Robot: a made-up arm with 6 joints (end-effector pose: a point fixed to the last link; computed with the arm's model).
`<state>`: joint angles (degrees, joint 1 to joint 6).
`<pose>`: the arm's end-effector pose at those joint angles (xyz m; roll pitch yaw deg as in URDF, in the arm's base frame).
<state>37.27 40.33 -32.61 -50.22 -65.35 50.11</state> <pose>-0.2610 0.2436 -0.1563 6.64 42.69 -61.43</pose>
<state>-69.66 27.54 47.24 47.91 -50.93 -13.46</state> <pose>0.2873 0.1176 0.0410 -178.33 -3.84 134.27</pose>
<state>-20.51 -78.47 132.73 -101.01 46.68 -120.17</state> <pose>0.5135 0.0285 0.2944 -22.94 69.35 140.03</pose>
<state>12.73 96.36 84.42 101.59 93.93 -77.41</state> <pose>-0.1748 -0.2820 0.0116 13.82 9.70 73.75</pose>
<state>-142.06 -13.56 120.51 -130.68 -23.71 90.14</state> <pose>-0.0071 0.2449 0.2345 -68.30 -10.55 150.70</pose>
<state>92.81 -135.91 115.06 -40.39 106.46 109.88</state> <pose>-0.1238 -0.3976 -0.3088 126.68 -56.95 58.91</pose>
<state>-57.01 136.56 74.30 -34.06 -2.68 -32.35</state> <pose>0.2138 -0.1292 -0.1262 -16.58 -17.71 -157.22</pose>
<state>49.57 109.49 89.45 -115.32 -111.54 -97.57</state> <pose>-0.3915 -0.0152 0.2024 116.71 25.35 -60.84</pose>
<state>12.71 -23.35 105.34 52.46 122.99 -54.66</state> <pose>0.0133 0.1991 -0.0579 22.31 15.27 -17.50</pose>
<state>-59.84 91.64 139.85 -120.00 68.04 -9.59</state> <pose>0.0243 -0.0955 -0.1168 19.38 45.03 -102.61</pose>
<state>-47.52 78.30 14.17 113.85 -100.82 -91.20</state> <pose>-0.0906 0.0218 -0.1046 97.96 14.68 8.03</pose>
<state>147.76 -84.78 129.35 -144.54 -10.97 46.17</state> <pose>-0.4708 0.0765 0.0308 119.38 85.60 67.28</pose>
